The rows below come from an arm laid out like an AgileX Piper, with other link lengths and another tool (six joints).
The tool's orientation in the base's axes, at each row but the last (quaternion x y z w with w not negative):
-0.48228, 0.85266, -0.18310, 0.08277
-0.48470, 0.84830, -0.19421, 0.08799
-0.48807, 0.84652, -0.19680, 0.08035
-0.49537, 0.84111, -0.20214, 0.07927
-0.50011, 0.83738, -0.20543, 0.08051
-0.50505, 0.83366, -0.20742, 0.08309
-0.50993, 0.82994, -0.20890, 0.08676
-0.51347, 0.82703, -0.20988, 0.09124
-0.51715, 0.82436, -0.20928, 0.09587
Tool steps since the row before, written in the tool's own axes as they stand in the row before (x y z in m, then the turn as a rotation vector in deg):
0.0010, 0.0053, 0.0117, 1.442, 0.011, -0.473
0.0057, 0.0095, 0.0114, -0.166, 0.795, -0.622
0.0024, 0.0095, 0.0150, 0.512, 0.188, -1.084
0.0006, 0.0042, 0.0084, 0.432, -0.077, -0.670
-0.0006, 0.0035, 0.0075, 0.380, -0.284, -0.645
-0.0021, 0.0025, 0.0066, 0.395, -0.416, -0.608
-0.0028, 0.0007, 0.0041, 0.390, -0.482, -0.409
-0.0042, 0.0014, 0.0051, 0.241, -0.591, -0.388
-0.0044, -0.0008, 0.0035, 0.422, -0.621, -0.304
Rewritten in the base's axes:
-0.0010, -0.0011, -0.0128, -0.910, -1.115, 0.482
-0.0066, -0.0033, -0.0141, -0.751, 0.656, 0.229
-0.0039, -0.0016, -0.0174, -0.767, -0.079, 0.937
-0.0009, -0.0009, -0.0093, -0.376, -0.232, 0.668
0.0000, 0.0000, -0.0083, -0.176, -0.279, 0.730
0.0013, 0.0011, -0.0072, -0.064, -0.355, 0.754
0.0022, 0.0017, -0.0042, 0.063, -0.428, 0.604
0.0026, 0.0030, -0.0055, 0.227, -0.343, 0.623
0.0039, 0.0028, -0.0030, 0.202, -0.536, 0.572

